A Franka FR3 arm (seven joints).
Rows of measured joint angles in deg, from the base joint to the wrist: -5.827, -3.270, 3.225, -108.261, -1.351, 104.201, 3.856; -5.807, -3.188, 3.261, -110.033, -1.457, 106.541, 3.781; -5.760, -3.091, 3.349, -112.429, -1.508, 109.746, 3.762; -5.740, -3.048, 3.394, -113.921, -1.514, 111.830, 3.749; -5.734, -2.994, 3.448, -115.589, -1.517, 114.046, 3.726; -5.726, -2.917, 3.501, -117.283, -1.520, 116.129, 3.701; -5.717, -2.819, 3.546, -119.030, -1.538, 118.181, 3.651; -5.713, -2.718, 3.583, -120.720, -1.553, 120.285, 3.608
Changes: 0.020, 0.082, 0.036, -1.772, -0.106, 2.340, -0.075; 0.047, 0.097, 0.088, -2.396, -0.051, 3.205, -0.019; 0.020, 0.043, 0.045, -1.492, -0.006, 2.084, -0.013; 0.006, 0.054, 0.054, -1.668, -0.003, 2.216, -0.023; 0.008, 0.077, 0.053, -1.694, -0.003, 2.083, -0.025; 0.009, 0.098, 0.045, -1.747, -0.018, 2.052, -0.050; 0.004, 0.101, 0.037, -1.690, -0.015, 2.104, -0.043
